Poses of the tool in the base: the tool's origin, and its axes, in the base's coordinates. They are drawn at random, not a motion.
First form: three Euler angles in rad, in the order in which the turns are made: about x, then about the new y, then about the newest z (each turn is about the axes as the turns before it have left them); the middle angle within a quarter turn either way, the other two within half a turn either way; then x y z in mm.
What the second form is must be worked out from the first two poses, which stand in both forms.
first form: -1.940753 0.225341 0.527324 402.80 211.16 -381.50
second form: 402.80 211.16 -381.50 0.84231 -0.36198 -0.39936 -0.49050 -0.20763 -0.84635
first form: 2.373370 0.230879 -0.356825 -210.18 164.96 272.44
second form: -210.18 164.96 272.44 0.91215 0.40019 -0.08852 0.34003 -0.61831 0.70857
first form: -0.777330 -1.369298 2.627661 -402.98 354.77 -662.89
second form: -402.98 354.77 -662.89 -0.17428 -0.24801 -0.95295 -0.09839 -0.95853 0.26745
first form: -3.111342 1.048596 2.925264 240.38 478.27 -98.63
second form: 240.38 478.27 -98.63 -0.48716 -0.18894 -0.85263 -0.10706 0.98187 -0.15641
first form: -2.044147 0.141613 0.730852 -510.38 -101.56 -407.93
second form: -510.38 -101.56 -407.93 0.73715 -0.39783 -0.54620 -0.66082 -0.25559 -0.70568
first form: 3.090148 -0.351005 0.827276 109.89 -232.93 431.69
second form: 109.89 -232.93 431.69 0.63561 -0.74708 -0.19458 -0.69121 -0.66297 0.28757
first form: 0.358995 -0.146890 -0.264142 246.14 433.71 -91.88
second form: 246.14 433.71 -91.88 0.95492 -0.29408 0.04055 0.25827 0.89035 0.37492
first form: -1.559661 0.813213 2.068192 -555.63 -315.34 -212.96
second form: -555.63 -315.34 -212.96 -0.32787 0.35640 -0.87491 -0.60390 0.63312 0.48422
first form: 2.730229 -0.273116 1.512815 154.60 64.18 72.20
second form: 154.60 64.18 72.20 0.05580 -0.92129 0.38486 -0.96132 0.05456 0.26999
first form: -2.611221 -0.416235 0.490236 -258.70 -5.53 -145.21
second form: -258.70 -5.53 -145.21 0.80690 -0.22571 -0.54587 -0.43063 -0.85732 -0.28206
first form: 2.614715 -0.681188 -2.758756 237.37 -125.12 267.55
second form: 237.37 -125.12 267.55 -0.72059 0.61661 0.31708 0.29019 0.68352 -0.66977
